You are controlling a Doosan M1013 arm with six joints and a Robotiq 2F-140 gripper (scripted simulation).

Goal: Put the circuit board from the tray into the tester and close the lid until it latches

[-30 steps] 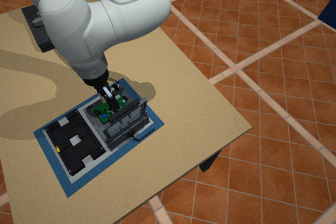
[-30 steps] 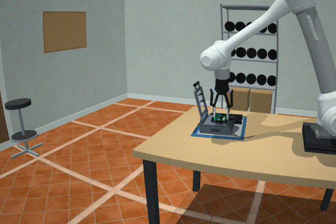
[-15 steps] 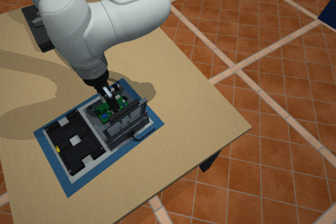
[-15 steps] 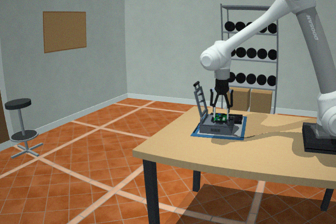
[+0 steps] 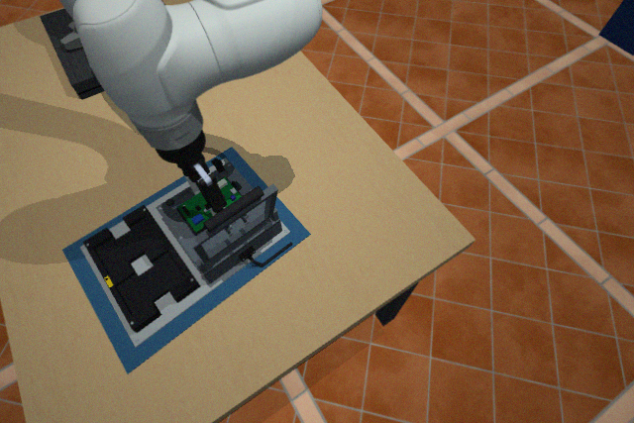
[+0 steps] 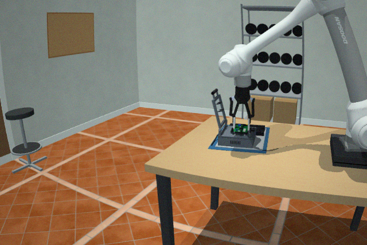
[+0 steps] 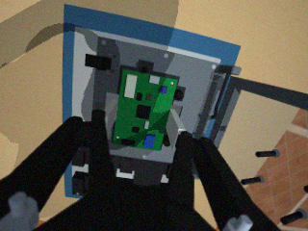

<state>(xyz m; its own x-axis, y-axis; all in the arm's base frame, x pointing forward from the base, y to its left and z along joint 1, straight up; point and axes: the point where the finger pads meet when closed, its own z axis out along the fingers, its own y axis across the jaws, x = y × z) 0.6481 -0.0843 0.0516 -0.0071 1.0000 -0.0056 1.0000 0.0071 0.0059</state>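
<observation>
Now: hand 1 cm short of the pin plate, 1 cm to the right of it and 3 cm above it. Round my hand: latch hook (6 cm behind, 6 cm to the left, 1 cm below); lid (12 cm ahead, 8 cm above).
</observation>
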